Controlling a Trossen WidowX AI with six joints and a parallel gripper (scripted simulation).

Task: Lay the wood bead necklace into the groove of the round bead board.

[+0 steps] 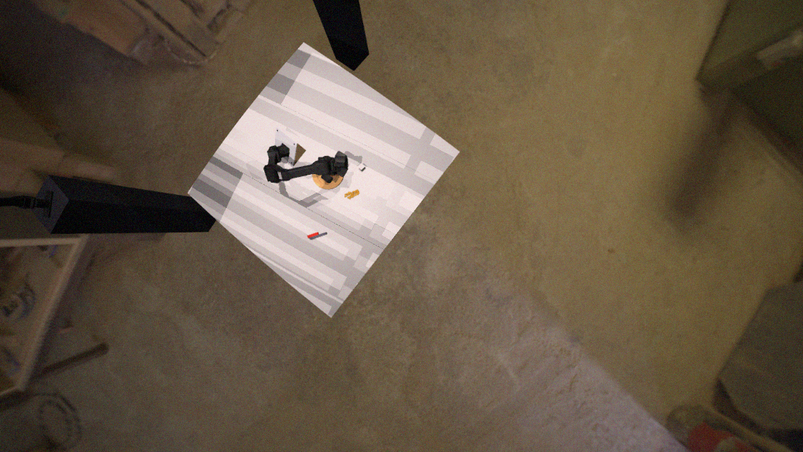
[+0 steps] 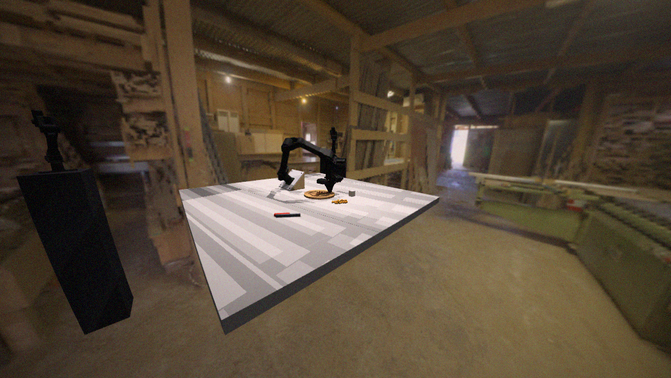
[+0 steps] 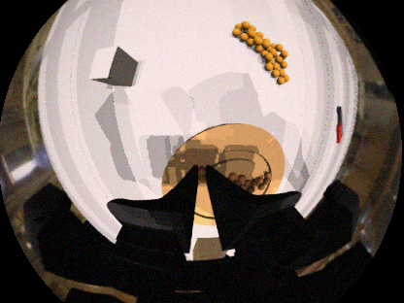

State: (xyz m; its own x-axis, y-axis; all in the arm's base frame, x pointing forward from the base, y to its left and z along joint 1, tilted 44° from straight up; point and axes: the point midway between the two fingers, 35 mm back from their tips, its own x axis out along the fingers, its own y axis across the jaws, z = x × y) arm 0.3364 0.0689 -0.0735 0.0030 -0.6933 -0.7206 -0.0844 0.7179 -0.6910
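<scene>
Right now the small grey cube is 10 cm to the left of my gripper tip and 10 cm ahead of it. Also, from my gripper tip: black marker (40 cm to the right, 13 cm ahead, 1 cm below).
</scene>
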